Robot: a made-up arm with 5 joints.
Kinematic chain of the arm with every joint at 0, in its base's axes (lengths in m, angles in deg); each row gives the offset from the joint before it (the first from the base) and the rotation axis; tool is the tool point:
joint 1: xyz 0 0 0.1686 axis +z
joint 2: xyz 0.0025 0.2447 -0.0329 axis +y
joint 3: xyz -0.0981 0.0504 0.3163 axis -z
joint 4: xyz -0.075 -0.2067 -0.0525 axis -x
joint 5: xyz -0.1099 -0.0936 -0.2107 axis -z
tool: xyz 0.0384 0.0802 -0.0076
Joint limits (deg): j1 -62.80..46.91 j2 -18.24..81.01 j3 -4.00..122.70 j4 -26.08..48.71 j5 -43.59..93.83
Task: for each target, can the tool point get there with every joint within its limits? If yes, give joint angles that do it. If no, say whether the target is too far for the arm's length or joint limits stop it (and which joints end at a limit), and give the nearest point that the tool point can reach.
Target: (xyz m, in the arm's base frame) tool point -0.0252 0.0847 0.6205
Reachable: yes | joints -22.51 63.89 44.98 42.98 57.99
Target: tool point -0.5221 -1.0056 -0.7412
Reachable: no: too far | nearest point -0.4145 -0.2923 0.0960 | short by 1.105 m
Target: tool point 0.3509 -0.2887 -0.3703
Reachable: no: joint limits stop it (at a limit: joint 1, joint 2, joint 3, joint 5) | nearest point -0.0771 -0.1822 0.1305 | short by 0.667 m
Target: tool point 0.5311 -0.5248 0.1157
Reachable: no: joint limits stop it (at a limit: joint 2, joint 3, joint 4, joint 5) | nearest point 0.1855 -0.1833 0.3415 | short by 0.536 m
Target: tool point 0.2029 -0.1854 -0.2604
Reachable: no: joint limits stop it (at a limit: joint 1, joint 2, joint 3, joint 5) | nearest point -0.0921 -0.1639 0.1158 | short by 0.479 m
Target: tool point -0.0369 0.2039 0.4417
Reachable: yes | joints -31.09 58.75 38.22 -5.70 49.61
